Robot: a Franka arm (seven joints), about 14 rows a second.
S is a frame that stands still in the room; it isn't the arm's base.
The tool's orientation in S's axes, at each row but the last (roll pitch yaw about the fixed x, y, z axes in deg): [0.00, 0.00, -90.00]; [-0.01, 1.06, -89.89]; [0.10, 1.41, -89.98]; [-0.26, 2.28, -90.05]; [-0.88, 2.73, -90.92]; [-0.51, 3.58, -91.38]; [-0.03, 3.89, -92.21]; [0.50, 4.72, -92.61]
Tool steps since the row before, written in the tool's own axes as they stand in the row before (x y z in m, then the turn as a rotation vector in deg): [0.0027, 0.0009, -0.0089, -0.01, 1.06, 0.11]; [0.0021, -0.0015, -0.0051, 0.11, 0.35, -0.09]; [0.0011, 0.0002, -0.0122, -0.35, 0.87, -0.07]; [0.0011, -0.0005, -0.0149, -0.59, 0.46, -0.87]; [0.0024, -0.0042, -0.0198, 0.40, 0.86, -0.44]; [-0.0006, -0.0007, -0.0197, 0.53, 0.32, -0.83]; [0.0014, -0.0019, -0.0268, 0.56, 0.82, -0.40]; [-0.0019, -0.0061, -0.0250, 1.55, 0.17, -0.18]
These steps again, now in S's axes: [0.0009, -0.0027, -0.0089, 1.06, 0.01, 0.11]; [-0.0015, -0.0020, -0.0051, 0.35, -0.11, -0.09]; [0.0002, -0.0008, -0.0122, 0.87, 0.35, -0.06]; [-0.0006, -0.0005, -0.0149, 0.46, 0.62, -0.85]; [-0.0045, -0.0014, -0.0198, 0.85, -0.39, -0.47]; [-0.0008, 0.0018, -0.0196, 0.30, -0.48, -0.86]; [-0.0019, 0.0005, -0.0268, 0.80, -0.56, -0.44]; [-0.0057, 0.0042, -0.0248, 0.10, -1.54, -0.31]
